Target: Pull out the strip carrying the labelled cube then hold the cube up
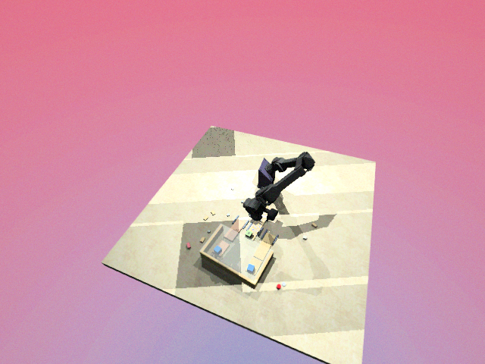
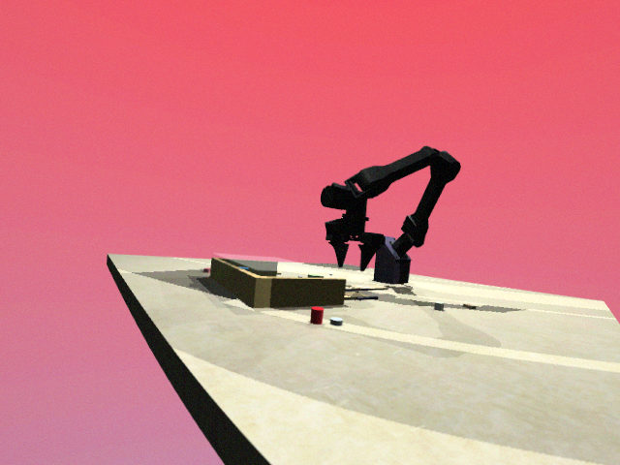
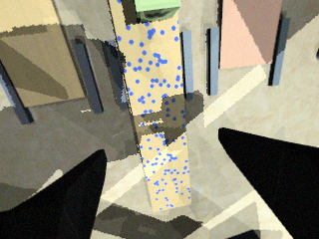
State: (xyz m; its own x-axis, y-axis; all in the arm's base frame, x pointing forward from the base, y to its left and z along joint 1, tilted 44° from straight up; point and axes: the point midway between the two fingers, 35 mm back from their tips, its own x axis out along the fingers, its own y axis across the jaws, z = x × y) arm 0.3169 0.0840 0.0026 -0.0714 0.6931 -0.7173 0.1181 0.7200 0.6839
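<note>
Now: gripper tip 100 mm short of the labelled cube, 20 mm to the left of it and 30 mm above it. Also, from my gripper tip: pink piece: 290 mm ahead, 300 mm to the right, 50 mm below.
</note>
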